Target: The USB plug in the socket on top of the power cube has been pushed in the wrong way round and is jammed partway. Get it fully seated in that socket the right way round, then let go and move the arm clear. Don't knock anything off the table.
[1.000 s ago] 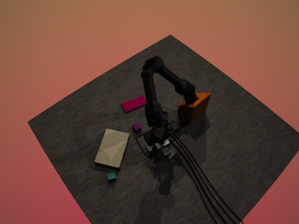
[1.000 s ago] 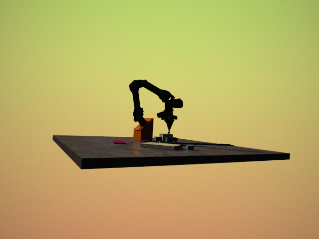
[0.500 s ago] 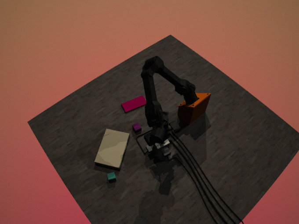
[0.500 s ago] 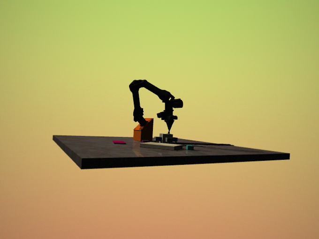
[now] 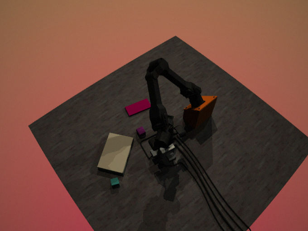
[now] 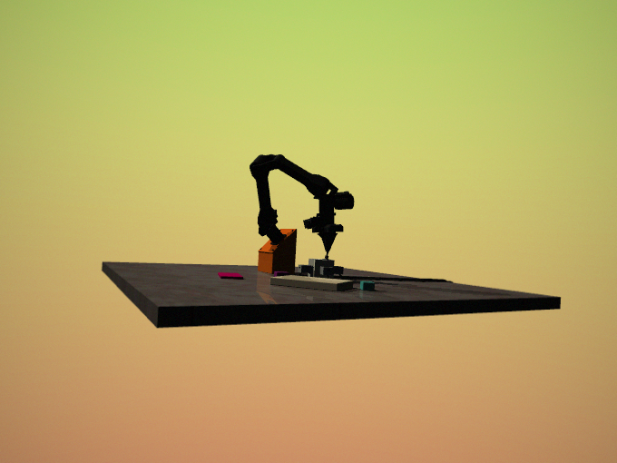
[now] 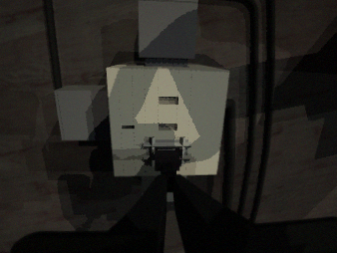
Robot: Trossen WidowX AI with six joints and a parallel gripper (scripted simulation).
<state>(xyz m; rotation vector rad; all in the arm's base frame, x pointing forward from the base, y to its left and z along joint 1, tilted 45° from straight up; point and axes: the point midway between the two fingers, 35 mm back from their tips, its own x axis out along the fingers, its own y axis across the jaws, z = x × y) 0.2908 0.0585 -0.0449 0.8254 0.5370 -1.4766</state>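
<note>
The USB plug lies 2 cm below my gripper tip. Round my gripper tip: purple cube 20 cm to the right, 9 cm below, 3 cm ahead; then beige slab 22 cm ahead, 18 cm to the right, 9 cm below; then teal cube 32 cm ahead, 9 cm below, 4 cm to the right.
</note>
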